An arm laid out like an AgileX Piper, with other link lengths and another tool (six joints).
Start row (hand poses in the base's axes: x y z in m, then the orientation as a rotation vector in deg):
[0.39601, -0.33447, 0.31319, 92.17, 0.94, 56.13]
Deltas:
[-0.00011, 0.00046, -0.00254, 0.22, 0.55, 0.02]
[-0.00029, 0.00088, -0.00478, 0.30, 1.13, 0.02]
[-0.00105, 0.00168, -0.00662, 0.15, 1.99, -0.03]
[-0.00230, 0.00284, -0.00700, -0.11, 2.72, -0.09]
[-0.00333, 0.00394, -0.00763, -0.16, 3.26, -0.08]
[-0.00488, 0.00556, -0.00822, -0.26, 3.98, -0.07]
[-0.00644, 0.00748, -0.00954, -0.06, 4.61, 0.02]
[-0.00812, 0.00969, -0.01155, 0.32, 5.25, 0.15]
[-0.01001, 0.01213, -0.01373, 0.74, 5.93, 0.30]
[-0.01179, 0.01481, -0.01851, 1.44, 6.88, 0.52]
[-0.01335, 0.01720, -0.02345, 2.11, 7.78, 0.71]
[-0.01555, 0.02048, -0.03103, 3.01, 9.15, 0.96]
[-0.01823, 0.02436, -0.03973, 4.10, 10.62, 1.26]
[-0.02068, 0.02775, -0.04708, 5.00, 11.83, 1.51]
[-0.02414, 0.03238, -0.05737, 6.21, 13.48, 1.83]
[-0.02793, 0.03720, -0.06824, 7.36, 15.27, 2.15]
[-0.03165, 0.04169, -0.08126, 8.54, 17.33, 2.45]
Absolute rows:
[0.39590, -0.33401, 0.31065, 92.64, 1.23, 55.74]
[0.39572, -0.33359, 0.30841, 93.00, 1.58, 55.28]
[0.39496, -0.33279, 0.30657, 93.27, 2.21, 54.52]
[0.39371, -0.33163, 0.30619, 93.38, 2.78, 53.85]
[0.39268, -0.33053, 0.30556, 93.59, 3.19, 53.41]
[0.39113, -0.32891, 0.30497, 93.84, 3.74, 52.82]
[0.38957, -0.32699, 0.30365, 94.33, 4.14, 52.40]
[0.38789, -0.32478, 0.30164, 95.00, 4.51, 52.03]
[0.38600, -0.32234, 0.29946, 95.72, 4.89, 51.64]
[0.38422, -0.31966, 0.29468, 96.83, 5.39, 51.12]
[0.38266, -0.31727, 0.28974, 97.89, 5.84, 50.60]
[0.38046, -0.31399, 0.28216, 99.37, 6.56, 49.76]
[0.37778, -0.31011, 0.27346, 101.08, 7.31, 48.88]
[0.37533, -0.30672, 0.26611, 102.48, 7.92, 48.15]
[0.37187, -0.30209, 0.25582, 104.36, 8.76, 47.12]
[0.36808, -0.29727, 0.24495, 106.23, 9.73, 45.93]
[0.36436, -0.29278, 0.23193, 108.23, 10.86, 44.48]

